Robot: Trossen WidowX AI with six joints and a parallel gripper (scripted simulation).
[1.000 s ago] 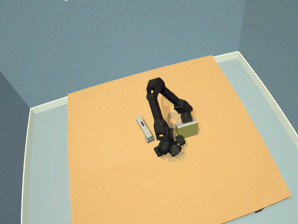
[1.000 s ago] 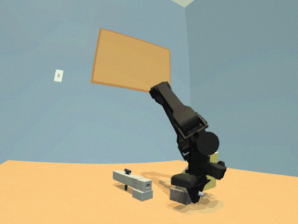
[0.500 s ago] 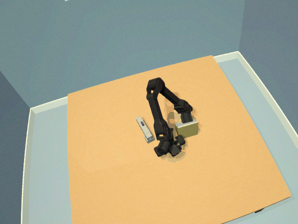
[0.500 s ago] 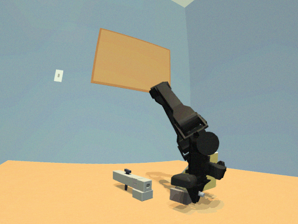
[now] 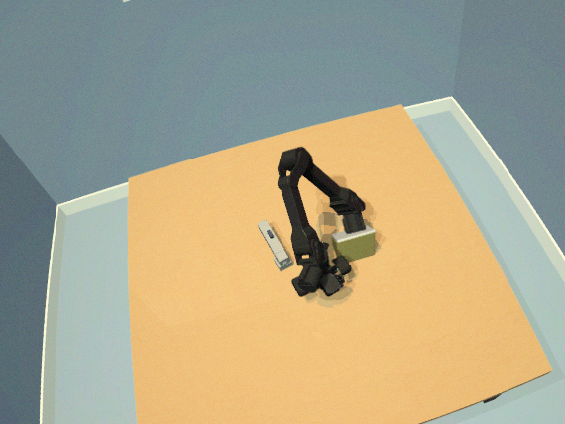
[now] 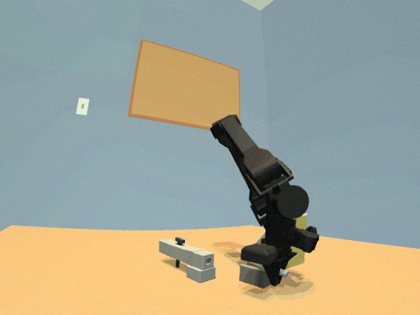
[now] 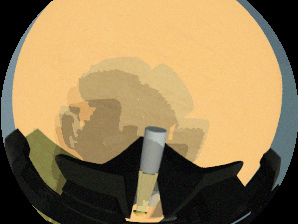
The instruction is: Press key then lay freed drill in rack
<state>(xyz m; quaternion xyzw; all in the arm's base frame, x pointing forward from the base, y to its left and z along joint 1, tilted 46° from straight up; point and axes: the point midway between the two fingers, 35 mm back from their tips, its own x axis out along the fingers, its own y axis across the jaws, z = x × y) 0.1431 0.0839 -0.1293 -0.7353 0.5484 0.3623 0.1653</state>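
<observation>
The grey v-grooved rack is 50 mm to the right of my gripper tip, 20 mm ahead of it and 10 mm above it. From my gripper tip the other things lie so: grey drill fixture (180 mm to the right, 150 mm ahead, 30 mm above); then dark key (200 mm to the right, 150 mm ahead, 40 mm above).
</observation>
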